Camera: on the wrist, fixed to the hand. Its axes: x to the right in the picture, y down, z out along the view.
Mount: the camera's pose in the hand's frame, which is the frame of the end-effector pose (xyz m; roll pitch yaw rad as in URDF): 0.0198 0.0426 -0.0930 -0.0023 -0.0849 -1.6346
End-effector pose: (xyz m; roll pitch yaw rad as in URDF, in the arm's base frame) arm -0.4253 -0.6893 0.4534 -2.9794 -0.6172 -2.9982
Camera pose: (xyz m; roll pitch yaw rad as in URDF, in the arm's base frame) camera -0.4008 -0.6281 0.5341 2.5130 -0.0259 -1.3309
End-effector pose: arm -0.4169 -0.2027 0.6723 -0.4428 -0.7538 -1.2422
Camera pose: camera -0.3909 -0.2831 0.6113 0.8349 -0.3289 3.0450
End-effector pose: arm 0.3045 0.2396 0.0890 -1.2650 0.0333 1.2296
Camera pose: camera 0.3818 0.2307 0.0198 0.1228 -1.3483 -0.4825
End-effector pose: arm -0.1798 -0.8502 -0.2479 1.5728 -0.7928 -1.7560
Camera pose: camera -0.0854 -0.8510 -0.2038 1.4759 0.8380 -1.8801
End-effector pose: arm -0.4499 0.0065 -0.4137 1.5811 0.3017 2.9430
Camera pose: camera -0.4994 -0.0780 -0.3780 -1.3813 1.1981 0.0076
